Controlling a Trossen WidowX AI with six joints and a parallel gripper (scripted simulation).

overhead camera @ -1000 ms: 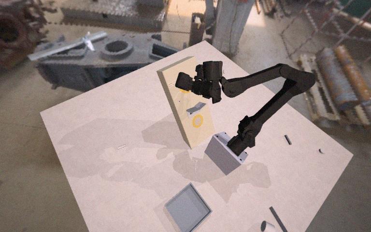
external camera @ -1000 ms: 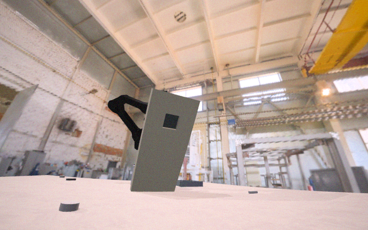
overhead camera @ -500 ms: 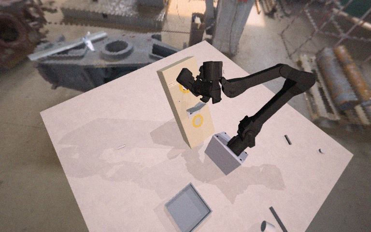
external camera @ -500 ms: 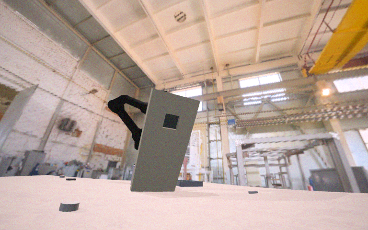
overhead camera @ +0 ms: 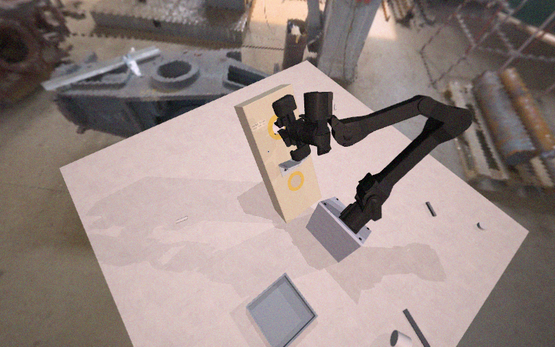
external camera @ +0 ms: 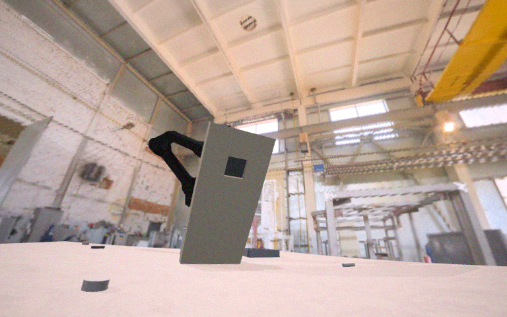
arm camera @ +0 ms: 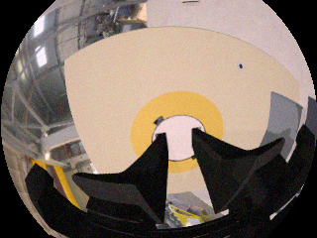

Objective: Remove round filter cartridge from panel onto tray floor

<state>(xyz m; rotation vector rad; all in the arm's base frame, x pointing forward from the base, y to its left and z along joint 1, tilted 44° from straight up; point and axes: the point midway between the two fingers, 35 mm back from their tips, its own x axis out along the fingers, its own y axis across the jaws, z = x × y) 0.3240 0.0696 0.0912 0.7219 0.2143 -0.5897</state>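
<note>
Now: the round filter cartridge 1 cm below my gripper tip and 1 cm ahead of it. Also, from my gripper tip: grey bracket 9 cm below, 9 cm behind; then grey tray 39 cm behind, 30 cm to the left, 27 cm below.
</note>
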